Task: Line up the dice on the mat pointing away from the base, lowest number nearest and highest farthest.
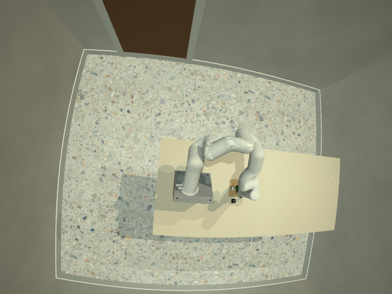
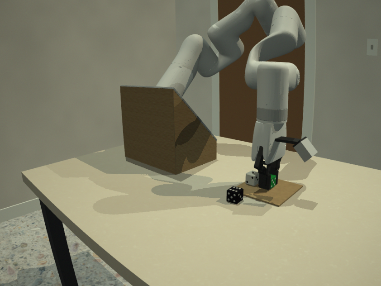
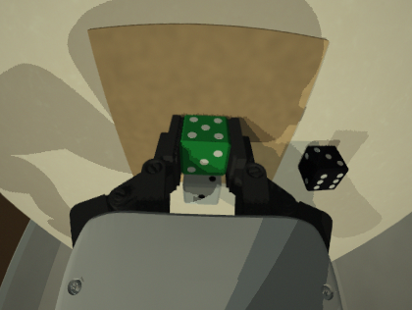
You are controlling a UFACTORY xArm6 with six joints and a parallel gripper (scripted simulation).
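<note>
The green die lies 10 mm below my hand. From my hand the other things lie so: black die 40 mm behind, 100 mm to the right, 10 mm below; then white die 50 mm behind, 10 mm to the left, 10 mm below; then brown mat 30 mm below.
</note>
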